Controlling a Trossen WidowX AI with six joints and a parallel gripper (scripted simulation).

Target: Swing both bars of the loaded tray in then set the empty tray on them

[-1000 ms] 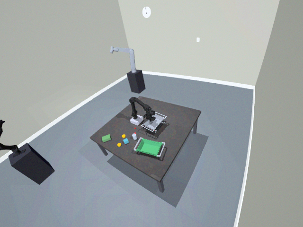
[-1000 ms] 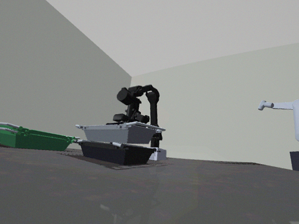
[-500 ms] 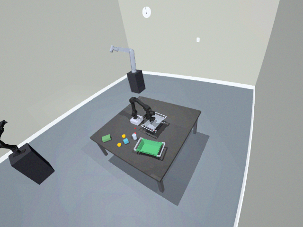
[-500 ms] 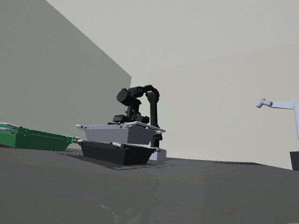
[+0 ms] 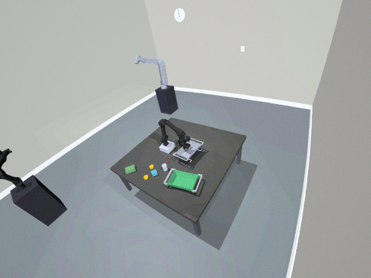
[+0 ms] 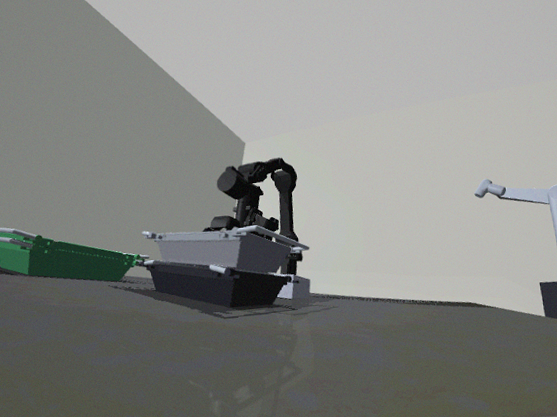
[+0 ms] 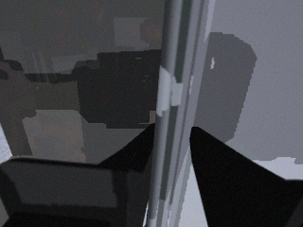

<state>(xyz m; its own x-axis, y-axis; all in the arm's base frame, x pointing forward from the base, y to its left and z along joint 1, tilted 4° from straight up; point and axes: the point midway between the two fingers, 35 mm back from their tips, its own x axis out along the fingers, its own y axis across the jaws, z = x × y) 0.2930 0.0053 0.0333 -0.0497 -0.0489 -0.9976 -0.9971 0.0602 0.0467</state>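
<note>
My gripper tip is 80 mm short of the grey tray and 30 mm below it. From my gripper tip the other things lie so: red block (190 mm behind, 160 mm to the right, 70 mm below); cyan cube (130 mm behind, 430 mm to the right, 60 mm below); grey cylinder (60 mm behind, 310 mm to the right, 50 mm below).
</note>
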